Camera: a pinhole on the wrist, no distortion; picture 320 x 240 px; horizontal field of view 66.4 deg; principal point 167.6 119.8 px. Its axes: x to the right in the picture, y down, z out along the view. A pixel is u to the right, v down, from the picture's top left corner.
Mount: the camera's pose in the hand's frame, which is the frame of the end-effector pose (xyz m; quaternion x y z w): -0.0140 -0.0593 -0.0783 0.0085 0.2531 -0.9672 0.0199
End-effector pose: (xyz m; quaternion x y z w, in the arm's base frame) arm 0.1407 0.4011 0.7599 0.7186 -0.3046 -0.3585 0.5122
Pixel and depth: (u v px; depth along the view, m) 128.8 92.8 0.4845
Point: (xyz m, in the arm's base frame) -0.1178 0.2338 0.4308
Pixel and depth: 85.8 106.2 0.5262
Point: -0.0819 0.1505 0.3682
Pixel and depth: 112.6 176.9 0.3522
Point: 0.0413 0.3361 0.4177
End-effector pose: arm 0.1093 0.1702 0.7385 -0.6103 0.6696 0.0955 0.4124
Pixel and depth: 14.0 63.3 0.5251
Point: 0.5093 0.1787 0.3209
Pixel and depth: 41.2 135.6 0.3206
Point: 0.4122 0.1283 0.5984
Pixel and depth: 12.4 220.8 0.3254
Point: 0.4838 0.0391 0.6377
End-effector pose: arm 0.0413 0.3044 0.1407 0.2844 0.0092 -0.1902 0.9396
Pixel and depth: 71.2 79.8 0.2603
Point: 0.0515 0.0698 0.1967
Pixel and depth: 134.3 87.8 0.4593
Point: -0.0343 -0.0767 0.3092
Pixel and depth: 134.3 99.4 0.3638
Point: -0.0282 -0.0044 0.2392
